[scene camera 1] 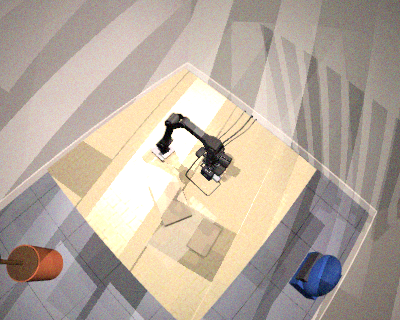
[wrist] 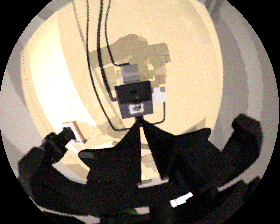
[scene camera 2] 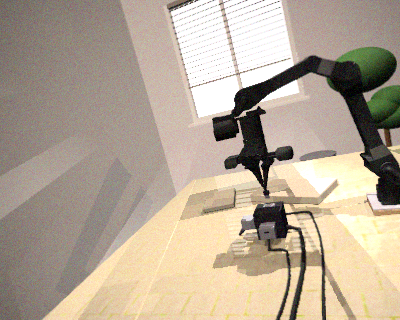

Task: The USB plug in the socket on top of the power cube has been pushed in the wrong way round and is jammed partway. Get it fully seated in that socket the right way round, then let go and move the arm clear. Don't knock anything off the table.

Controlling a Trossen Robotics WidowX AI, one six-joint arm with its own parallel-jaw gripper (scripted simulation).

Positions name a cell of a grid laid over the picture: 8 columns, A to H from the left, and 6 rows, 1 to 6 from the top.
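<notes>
I am carrying a USB plug in my gripper (scene camera 2: F4). The wrist view also gives me a look at my gripper (wrist: E4).
</notes>
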